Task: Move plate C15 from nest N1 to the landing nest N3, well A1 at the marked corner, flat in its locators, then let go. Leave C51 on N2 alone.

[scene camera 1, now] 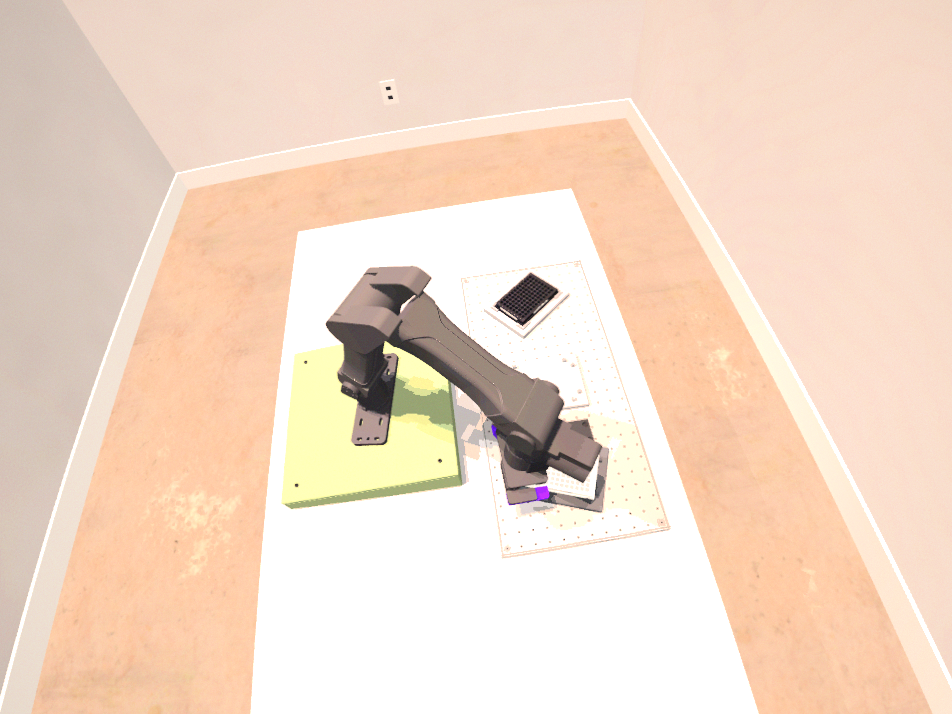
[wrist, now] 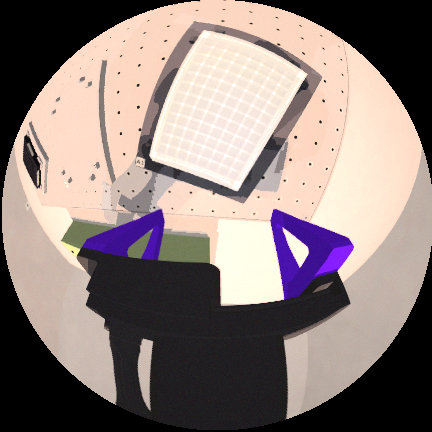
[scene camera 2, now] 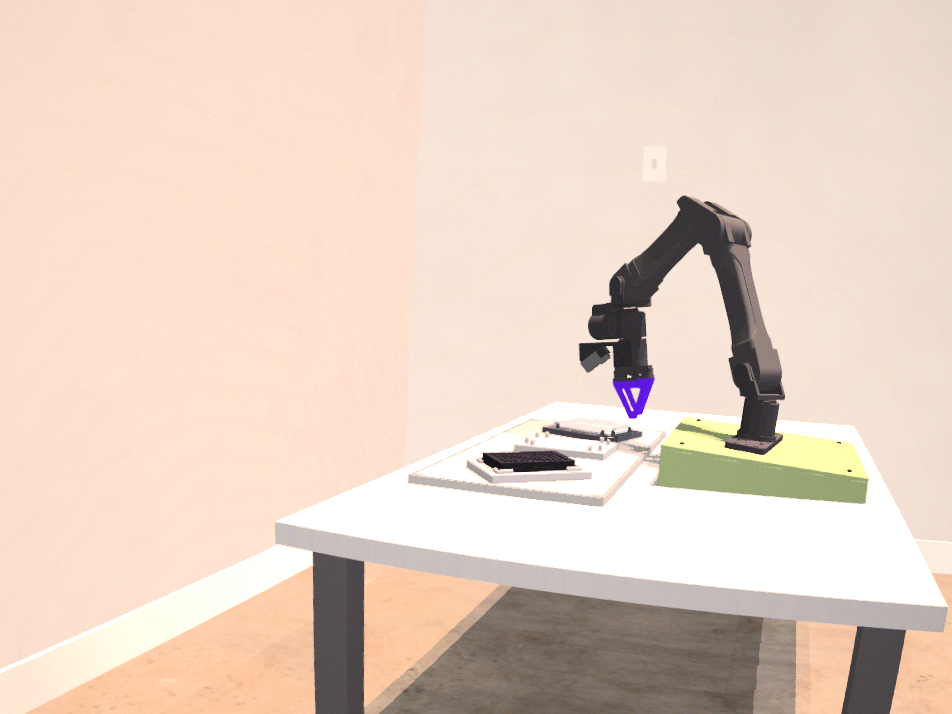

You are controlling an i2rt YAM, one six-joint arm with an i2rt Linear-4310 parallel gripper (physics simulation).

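My gripper (scene camera 1: 519,461) (scene camera 2: 633,415) (wrist: 217,214) is wide open and empty, above the board and on the base side of a white plate. The white plate (scene camera 1: 572,480) (scene camera 2: 592,423) (wrist: 225,110) lies in a dark nest (scene camera 1: 576,503) (wrist: 200,184) and looks flat; the arm partly hides it in scene view 1. An A1 tag (wrist: 140,162) marks one corner of that nest. A black plate (scene camera 1: 527,297) (scene camera 2: 528,460) (wrist: 33,162) sits on a white nest (scene camera 1: 525,330) (scene camera 2: 530,476). Between them is an empty white nest (scene camera 1: 572,388) (scene camera 2: 565,443) with locator pins. Plate and nest numbers are not legible.
The nests stand on a perforated board (scene camera 1: 530,537) (scene camera 2: 446,476) (wrist: 325,130) on the white table (scene camera 1: 384,614) (scene camera 2: 461,530). The arm stands on a green block (scene camera 1: 330,430) (scene camera 2: 768,484) (wrist: 187,247) beside the board.
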